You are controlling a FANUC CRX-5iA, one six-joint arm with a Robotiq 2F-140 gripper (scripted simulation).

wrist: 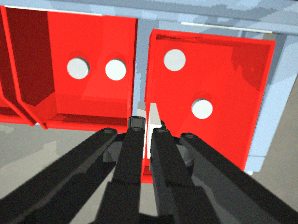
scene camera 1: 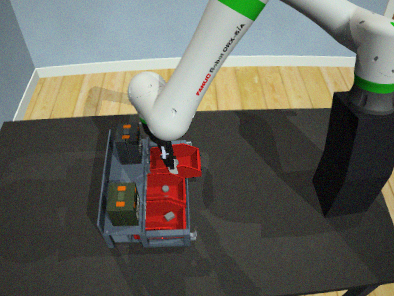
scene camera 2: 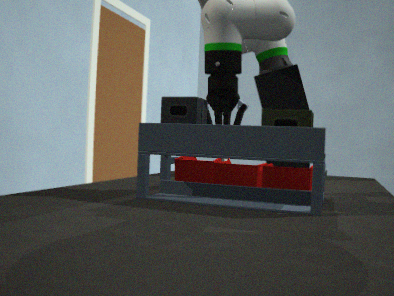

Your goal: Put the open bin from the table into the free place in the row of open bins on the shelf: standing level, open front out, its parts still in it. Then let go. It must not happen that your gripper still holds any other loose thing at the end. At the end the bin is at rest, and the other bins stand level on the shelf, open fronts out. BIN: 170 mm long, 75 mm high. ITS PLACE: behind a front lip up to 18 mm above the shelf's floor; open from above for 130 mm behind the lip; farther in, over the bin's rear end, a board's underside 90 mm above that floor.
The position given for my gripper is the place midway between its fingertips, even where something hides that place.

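My gripper (scene camera 2: 222,168) is visible to me, and the wrist view shows my gripper (wrist: 145,114) too. I also see a red open bin (scene camera 1: 189,166). There is a red open bin (scene camera 2: 224,173) as well, and a red open bin (scene camera 2: 272,177).
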